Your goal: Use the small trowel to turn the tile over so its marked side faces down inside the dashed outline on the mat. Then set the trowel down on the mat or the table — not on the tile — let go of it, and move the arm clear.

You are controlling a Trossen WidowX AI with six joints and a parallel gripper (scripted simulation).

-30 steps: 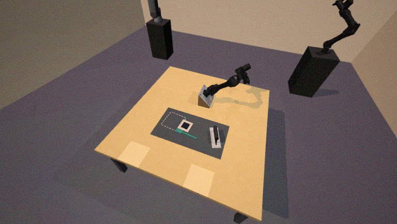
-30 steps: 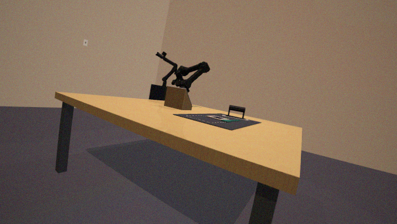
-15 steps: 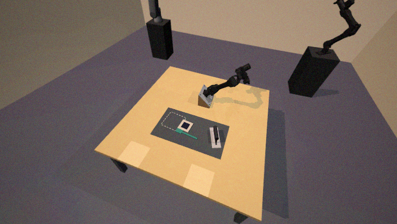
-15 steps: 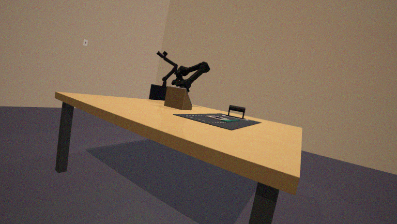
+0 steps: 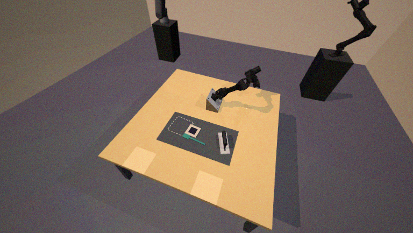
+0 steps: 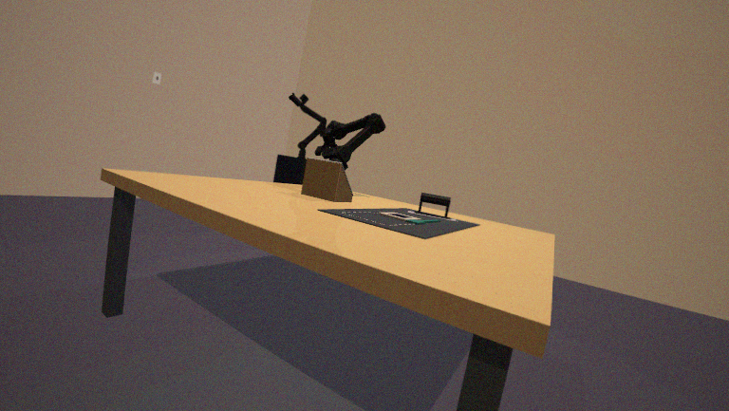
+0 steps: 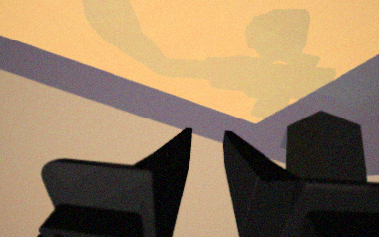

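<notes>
The trowel lies 67 cm ahead of my gripper tip, 21 cm to the right of it and 12 cm below it. The rest, counted from my gripper tip: teal strip 70 cm ahead, 48 cm to the right, 15 cm below; then tile 62 cm ahead, 50 cm to the right, 15 cm below; then dark grey mat 65 cm ahead, 44 cm to the right, 18 cm below.
</notes>
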